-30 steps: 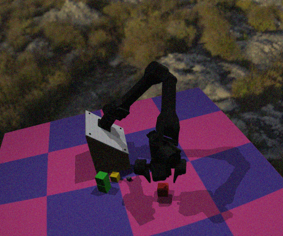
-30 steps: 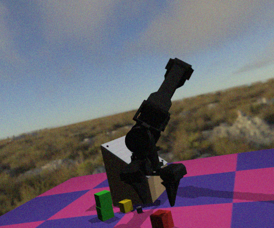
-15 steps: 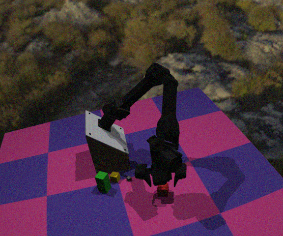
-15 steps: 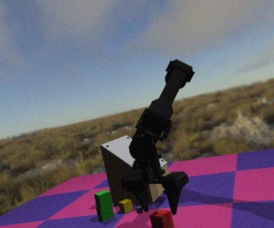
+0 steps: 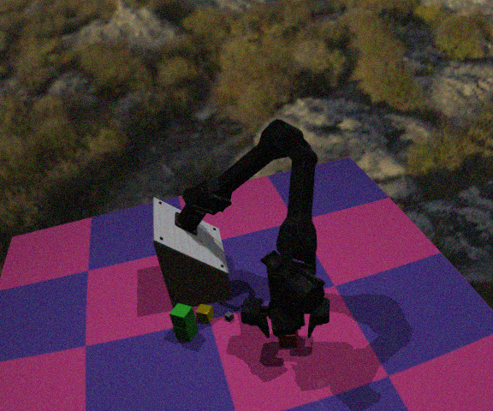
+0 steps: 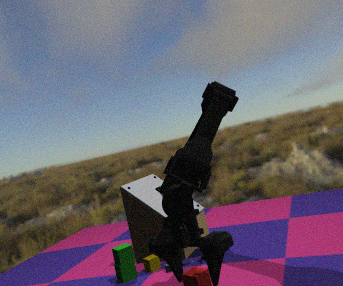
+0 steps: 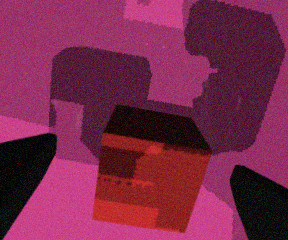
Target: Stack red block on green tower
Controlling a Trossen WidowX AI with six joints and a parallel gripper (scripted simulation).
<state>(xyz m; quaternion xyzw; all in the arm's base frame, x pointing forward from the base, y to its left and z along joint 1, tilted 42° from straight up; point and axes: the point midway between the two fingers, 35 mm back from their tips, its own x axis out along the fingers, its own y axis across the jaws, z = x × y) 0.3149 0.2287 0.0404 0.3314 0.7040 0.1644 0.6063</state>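
My gripper tip is now right at the red block. Round my gripper tip: dark block 11 cm behind, 13 cm to the right, 1 cm below; then yellow block 13 cm behind, 18 cm to the right.
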